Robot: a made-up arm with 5 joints.
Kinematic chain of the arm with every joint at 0, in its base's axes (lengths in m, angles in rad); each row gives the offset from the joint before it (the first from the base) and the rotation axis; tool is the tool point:
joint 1: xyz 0 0 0.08 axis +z
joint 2: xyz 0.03 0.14 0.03 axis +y
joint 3: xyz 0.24 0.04 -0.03 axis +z
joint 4: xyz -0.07 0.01 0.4 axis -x
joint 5: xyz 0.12 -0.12 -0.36 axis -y
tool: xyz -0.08 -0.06 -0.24
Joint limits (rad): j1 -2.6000..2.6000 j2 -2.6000..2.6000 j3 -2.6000..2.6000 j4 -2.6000..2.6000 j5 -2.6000..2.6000
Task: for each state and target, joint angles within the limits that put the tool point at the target. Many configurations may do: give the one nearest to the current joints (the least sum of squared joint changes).
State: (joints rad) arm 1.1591 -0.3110 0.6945 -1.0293 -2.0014
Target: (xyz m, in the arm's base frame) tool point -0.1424 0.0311 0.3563
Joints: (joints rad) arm 1.5339 -0.9439 0.7179 -0.9019 -2.3857
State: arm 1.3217 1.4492 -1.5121 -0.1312 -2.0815
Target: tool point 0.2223 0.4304 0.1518
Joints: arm 0.5420 1.3919 -1.6008 0.7083 -2.3363
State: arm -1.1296 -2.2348 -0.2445 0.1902 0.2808
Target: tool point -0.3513 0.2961 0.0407
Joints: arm -1.8267 -2.3860 -0.2470 1.0255 0.2316
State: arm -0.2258 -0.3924 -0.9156 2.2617 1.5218
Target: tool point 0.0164 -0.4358 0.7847
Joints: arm -0.7800 0.0510 -0.5760 1.8811 1.3904
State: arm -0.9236 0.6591 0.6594 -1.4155 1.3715
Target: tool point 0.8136 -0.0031 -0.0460
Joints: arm -1.0685 0.7984 0.2908 -1.4905 1.4023
